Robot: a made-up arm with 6 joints. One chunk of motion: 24 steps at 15 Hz.
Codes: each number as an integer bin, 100 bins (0 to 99) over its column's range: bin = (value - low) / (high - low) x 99, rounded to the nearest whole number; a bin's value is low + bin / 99 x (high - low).
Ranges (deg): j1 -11..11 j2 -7..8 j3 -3..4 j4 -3..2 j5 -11..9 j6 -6..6
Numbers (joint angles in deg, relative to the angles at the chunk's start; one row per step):
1: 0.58 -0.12 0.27 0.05 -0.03 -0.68
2: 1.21 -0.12 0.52 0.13 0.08 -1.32
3: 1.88 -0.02 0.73 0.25 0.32 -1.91
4: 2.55 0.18 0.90 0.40 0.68 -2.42
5: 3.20 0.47 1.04 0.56 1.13 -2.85
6: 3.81 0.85 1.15 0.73 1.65 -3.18
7: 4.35 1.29 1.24 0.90 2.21 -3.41
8: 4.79 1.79 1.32 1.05 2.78 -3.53
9: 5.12 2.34 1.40 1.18 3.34 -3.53
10: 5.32 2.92 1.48 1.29 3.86 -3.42
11: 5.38 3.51 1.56 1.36 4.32 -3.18
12: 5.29 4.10 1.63 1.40 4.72 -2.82
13: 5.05 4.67 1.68 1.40 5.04 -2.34
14: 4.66 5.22 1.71 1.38 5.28 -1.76
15: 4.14 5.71 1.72 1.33 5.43 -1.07
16: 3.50 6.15 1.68 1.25 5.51 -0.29
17: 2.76 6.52 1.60 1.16 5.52 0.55
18: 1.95 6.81 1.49 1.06 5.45 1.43
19: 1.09 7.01 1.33 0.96 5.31 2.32
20: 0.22 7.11 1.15 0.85 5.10 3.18
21: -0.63 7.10 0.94 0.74 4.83 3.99
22: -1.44 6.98 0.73 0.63 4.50 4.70
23: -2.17 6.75 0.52 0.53 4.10 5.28
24: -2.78 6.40 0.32 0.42 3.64 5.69
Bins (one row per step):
1: 52 45 46 60 54 44
2: 55 45 50 62 55 39
3: 58 46 53 64 56 34
4: 61 47 55 67 58 30
5: 64 49 57 70 60 26
6: 67 52 59 74 63 23
7: 69 55 60 77 65 21
8: 71 58 61 80 68 20
9: 73 62 62 83 71 20
10: 73 65 63 85 74 21
11: 74 69 64 86 76 23
12: 73 73 65 87 78 26
13: 72 77 66 87 79 30
14: 70 81 67 87 81 35
15: 68 84 67 86 81 41
16: 65 87 66 84 82 47
17: 62 89 65 82 82 54
18: 58 91 64 80 81 61
19: 54 92 61 78 81 69
20: 50 93 59 76 80 76
21: 47 93 56 74 78 82
22: 43 92 53 72 77 88
23: 40 91 50 70 75 93
24: 37 88 47 68 72 96

